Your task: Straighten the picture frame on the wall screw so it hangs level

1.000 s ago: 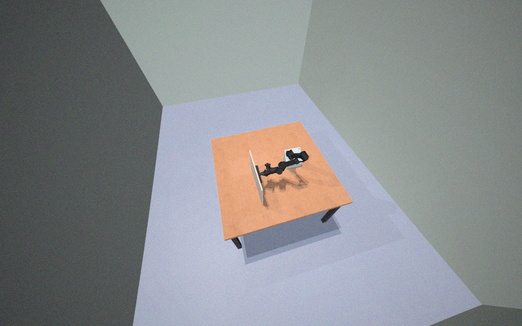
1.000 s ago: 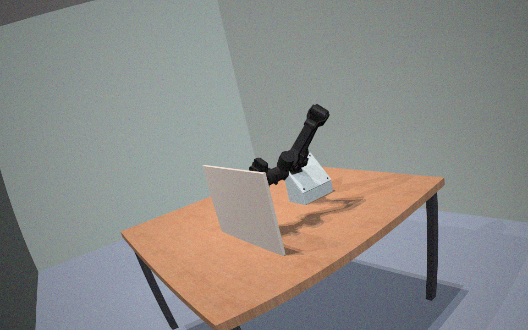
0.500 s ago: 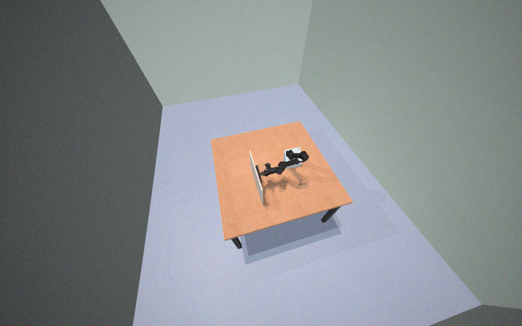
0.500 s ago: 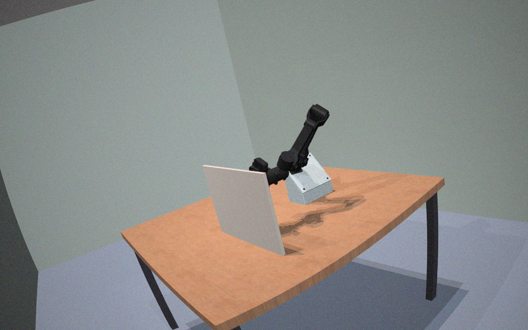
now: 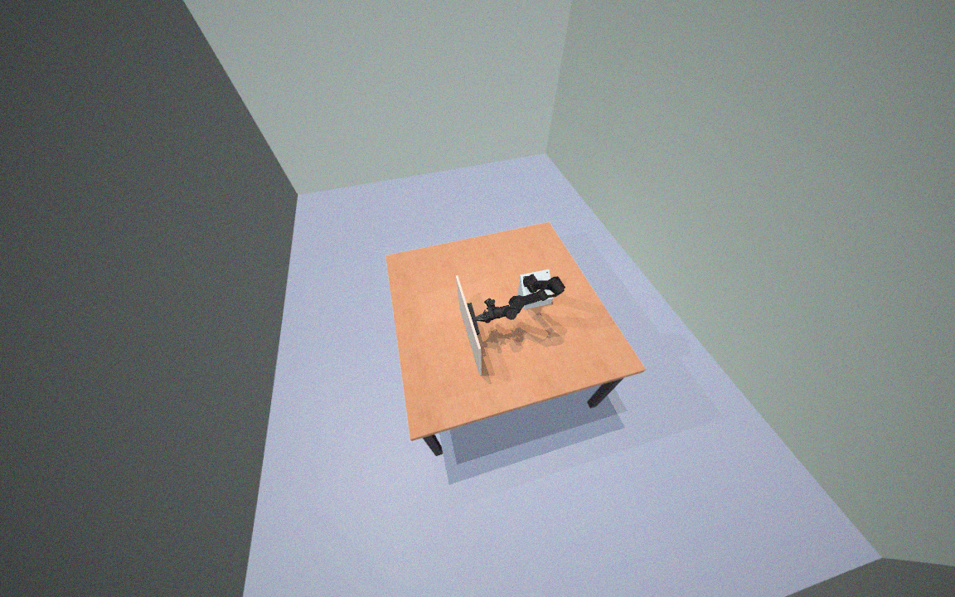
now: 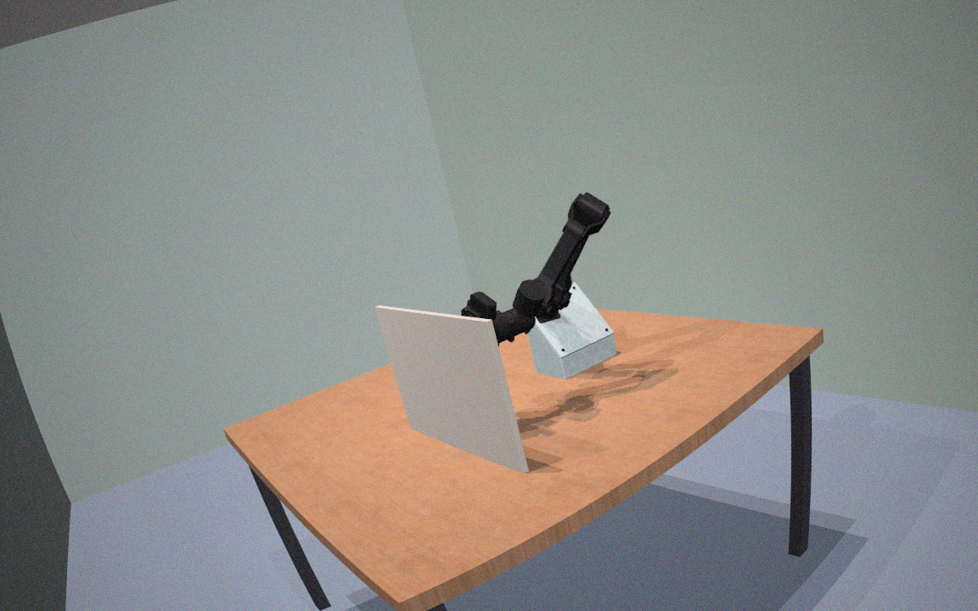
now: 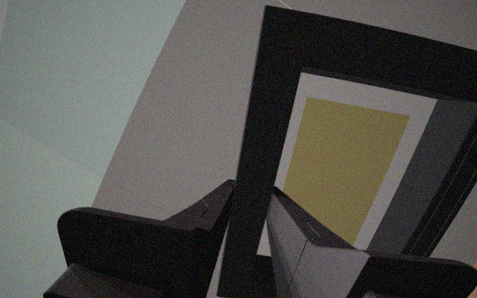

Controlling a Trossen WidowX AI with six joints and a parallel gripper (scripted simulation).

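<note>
My gripper tip is 50 mm above the picture frame, 20 mm to the left of it and 10 mm short of it. Also, from my gripper tip: wall panel (70 mm below, 20 mm ahead, 10 mm to the right).
</note>
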